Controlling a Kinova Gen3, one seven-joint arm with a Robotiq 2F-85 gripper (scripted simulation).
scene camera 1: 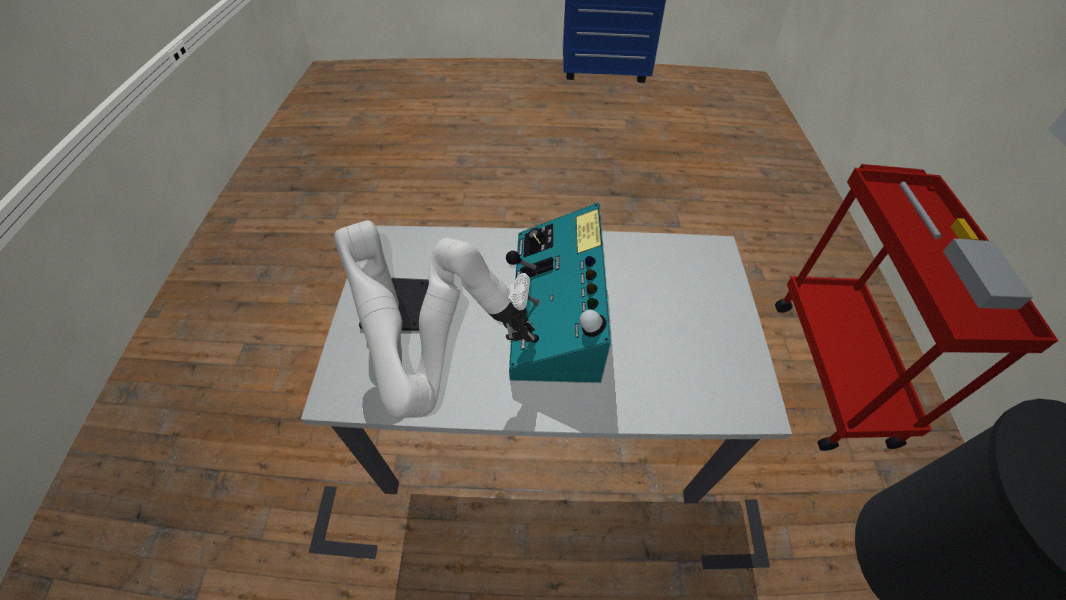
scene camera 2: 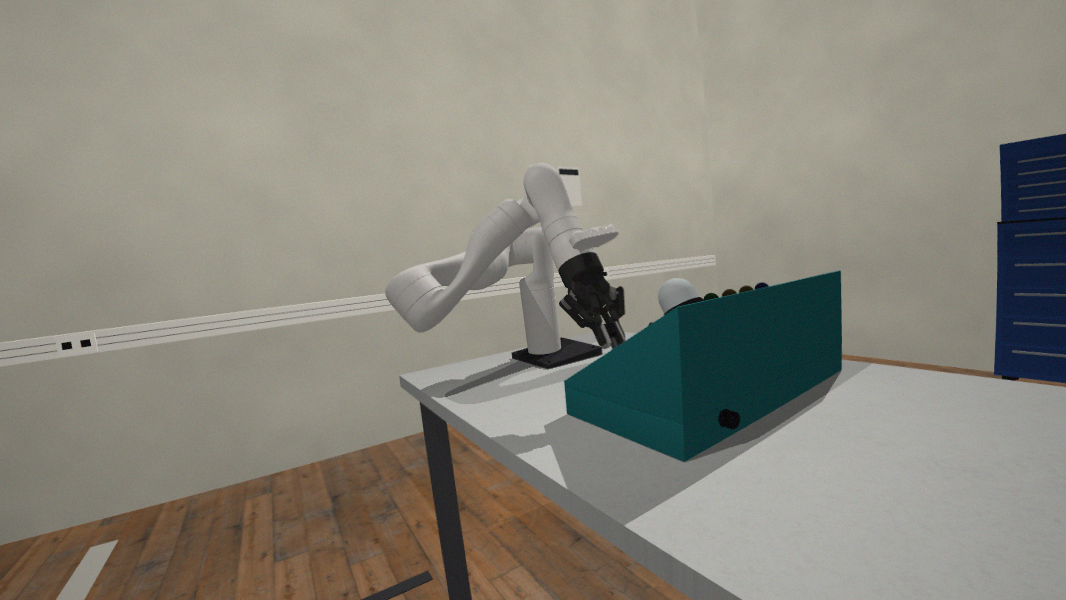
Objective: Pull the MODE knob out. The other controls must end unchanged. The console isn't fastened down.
Labels:
my gripper: scene camera 1; scene camera 2
teal console: scene camera 1; scene camera 2
same spot on my gripper: (scene camera 2: 602,336) = (scene camera 1: 530,338)
same spot on teal console: (scene camera 2: 670,387) = (scene camera 1: 598,364)

